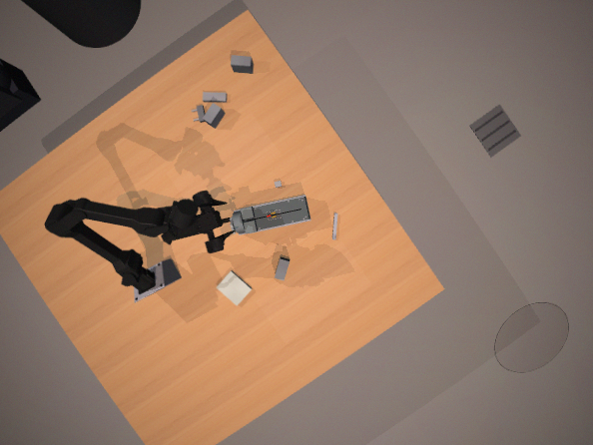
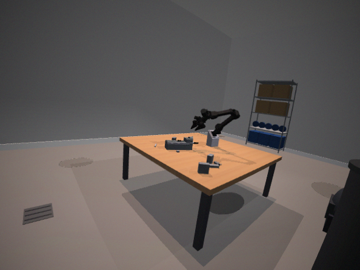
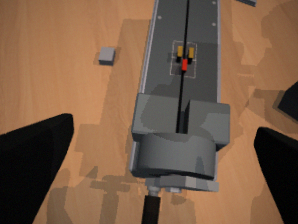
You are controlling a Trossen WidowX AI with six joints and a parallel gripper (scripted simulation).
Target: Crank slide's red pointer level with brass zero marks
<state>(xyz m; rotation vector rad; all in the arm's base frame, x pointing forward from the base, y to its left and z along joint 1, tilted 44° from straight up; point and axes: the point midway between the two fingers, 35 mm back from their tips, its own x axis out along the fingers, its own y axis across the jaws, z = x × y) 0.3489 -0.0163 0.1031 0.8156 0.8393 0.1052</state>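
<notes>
The dark crank handle lies 5 cm behind my gripper tip, 1 cm to the left of it and 14 cm below it. Also, from my gripper tip: red pointer 10 cm ahead, 5 cm to the right, 12 cm below; then white square plate 15 cm behind, 22 cm to the right, 19 cm below; then small grey cube 18 cm ahead, 4 cm to the left, 20 cm below.
</notes>
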